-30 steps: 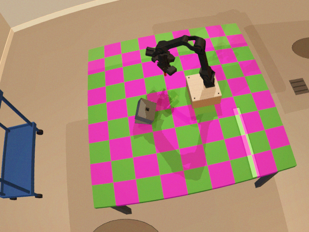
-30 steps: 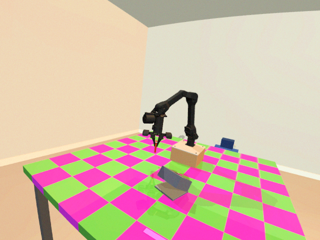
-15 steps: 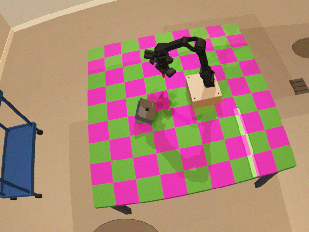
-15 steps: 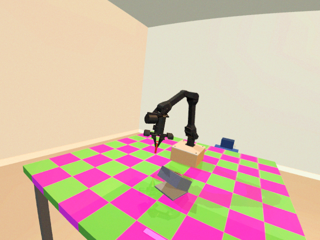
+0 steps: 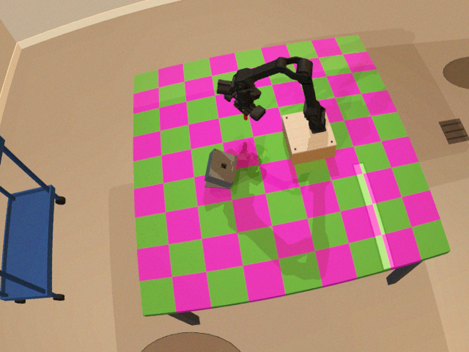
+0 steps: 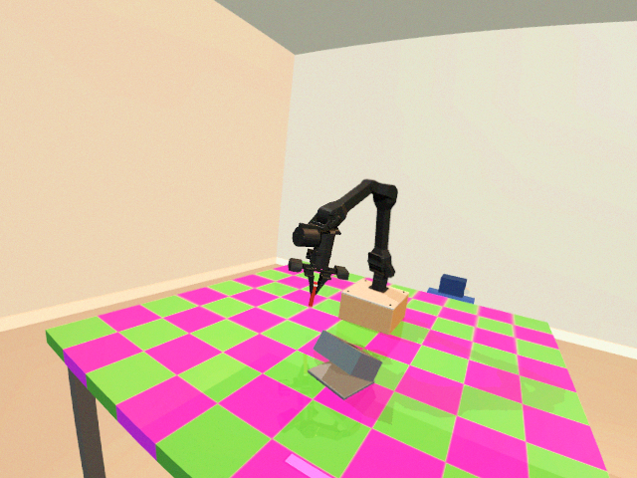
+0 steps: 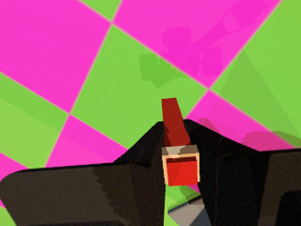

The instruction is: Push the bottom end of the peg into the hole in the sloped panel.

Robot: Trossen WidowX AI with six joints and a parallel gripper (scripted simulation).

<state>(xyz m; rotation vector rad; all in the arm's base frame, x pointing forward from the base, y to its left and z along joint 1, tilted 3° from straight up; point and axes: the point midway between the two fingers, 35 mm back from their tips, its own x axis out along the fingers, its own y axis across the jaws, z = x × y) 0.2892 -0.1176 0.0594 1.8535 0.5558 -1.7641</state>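
My gripper tip is 200 mm to the right of the grey sloped panel, 150 mm short of it and 70 mm above it. Round my gripper tip: red square peg (20 mm above).
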